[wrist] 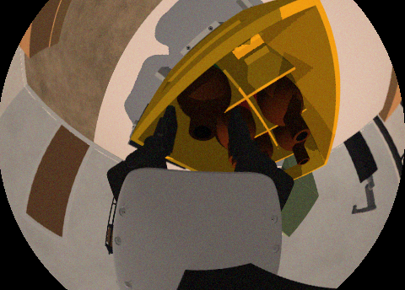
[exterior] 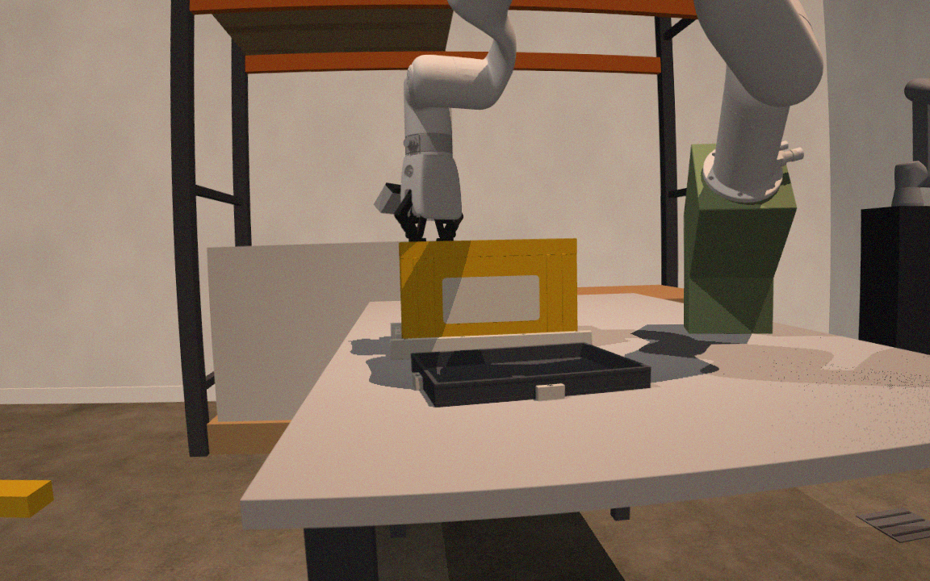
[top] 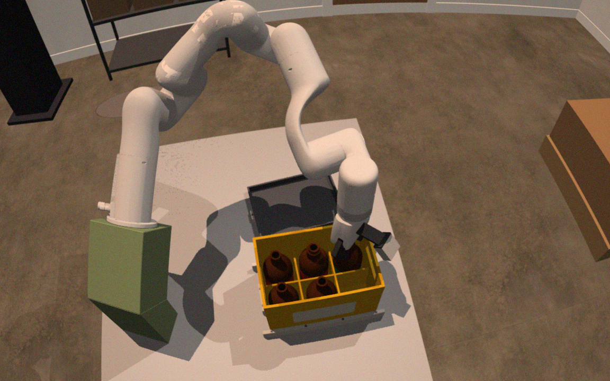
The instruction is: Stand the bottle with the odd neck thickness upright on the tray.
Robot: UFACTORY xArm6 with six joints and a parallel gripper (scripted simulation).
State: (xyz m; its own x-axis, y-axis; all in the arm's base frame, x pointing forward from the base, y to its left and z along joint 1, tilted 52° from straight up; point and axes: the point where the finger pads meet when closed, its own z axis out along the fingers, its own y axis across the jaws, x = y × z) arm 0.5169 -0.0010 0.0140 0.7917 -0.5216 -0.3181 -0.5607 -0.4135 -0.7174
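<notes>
The glass bottle is 8 cm behind my hand, 1 cm to the right of it and 7 cm below it. Round my hand: yellow crate (8 cm behind, 6 cm to the right, 7 cm below); dark tray (13 cm behind, 22 cm to the left, 15 cm below).
</notes>
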